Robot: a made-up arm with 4 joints. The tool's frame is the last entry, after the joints. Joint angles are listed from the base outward. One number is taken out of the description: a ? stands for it. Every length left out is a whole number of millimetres.
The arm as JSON. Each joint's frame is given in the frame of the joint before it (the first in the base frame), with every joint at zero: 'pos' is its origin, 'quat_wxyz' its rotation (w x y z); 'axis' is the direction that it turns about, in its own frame. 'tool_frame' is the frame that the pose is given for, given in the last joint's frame.
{
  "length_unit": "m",
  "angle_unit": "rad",
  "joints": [
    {
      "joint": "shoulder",
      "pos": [
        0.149,
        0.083,
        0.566
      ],
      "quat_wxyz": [
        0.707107,
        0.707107,
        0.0,
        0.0
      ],
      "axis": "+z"
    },
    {
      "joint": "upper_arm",
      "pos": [
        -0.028,
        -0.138,
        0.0
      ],
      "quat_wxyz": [
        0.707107,
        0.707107,
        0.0,
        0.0
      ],
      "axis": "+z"
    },
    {
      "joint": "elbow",
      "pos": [
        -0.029,
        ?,
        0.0
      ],
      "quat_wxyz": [
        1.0,
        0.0,
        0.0,
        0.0
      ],
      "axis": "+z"
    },
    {
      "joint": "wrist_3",
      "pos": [
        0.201,
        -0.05,
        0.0
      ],
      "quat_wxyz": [
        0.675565,
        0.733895,
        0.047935,
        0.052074
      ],
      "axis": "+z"
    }
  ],
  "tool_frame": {
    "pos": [
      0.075,
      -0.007,
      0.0
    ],
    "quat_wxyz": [
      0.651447,
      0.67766,
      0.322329,
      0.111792
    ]
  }
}
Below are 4 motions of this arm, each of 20 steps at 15 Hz.
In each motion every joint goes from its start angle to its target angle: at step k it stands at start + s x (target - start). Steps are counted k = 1, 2, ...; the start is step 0. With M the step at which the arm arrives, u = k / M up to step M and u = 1 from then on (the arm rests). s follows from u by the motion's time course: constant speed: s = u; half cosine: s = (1 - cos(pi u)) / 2; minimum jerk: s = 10 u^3 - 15 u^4 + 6 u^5.
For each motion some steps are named. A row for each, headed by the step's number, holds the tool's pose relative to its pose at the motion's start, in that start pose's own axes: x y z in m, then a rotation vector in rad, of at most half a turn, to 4 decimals.
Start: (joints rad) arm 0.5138 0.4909 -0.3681 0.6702
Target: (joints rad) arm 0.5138 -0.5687 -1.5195 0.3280
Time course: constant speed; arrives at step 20
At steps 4, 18, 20:
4: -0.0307 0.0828 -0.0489 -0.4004 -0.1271 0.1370
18: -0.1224 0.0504 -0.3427 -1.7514 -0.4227 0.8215
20: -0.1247 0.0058 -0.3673 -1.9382 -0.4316 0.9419

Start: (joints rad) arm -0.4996 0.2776 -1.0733 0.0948
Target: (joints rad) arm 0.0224 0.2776 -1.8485 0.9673
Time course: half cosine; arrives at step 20
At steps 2, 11, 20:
2: -0.0006 0.0039 -0.0013 -0.0221 0.0083 0.0077
11: -0.0084 0.0633 -0.0608 -0.5865 0.1898 0.0224
20: 0.0042 0.0586 -0.1257 -1.0346 0.3173 -0.1872

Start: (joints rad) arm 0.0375 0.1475 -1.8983 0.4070
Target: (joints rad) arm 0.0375 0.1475 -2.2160 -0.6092
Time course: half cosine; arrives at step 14
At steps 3, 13, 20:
3: -0.0089 0.0073 0.0020 0.0008 -0.1085 0.0328
13: -0.0970 0.0474 -0.0168 0.0920 -0.9362 0.4007
20: -0.0983 0.0477 -0.0175 0.0947 -0.9473 0.4071

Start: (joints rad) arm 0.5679 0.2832 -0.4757 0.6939
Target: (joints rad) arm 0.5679 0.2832 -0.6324 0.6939
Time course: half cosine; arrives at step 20
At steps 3, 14, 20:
3: -0.0006 0.0020 -0.0010 -0.0082 -0.0013 0.0020
14: -0.0084 0.0277 -0.0161 -0.1194 -0.0190 0.0293
20: -0.0106 0.0345 -0.0208 -0.1504 -0.0240 0.0369

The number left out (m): 0.093
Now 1 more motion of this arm.
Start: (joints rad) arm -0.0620 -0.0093 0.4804 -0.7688
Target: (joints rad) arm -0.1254 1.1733 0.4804 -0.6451
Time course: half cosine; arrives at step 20
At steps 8, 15, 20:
8: 0.0015 -0.1102 0.0223 -0.0557 -0.0441 -0.4032
15: -0.0748 -0.2513 0.0655 -0.1125 -0.1229 -0.9959
20: -0.1115 -0.2809 0.0785 -0.1222 -0.1505 -1.1662

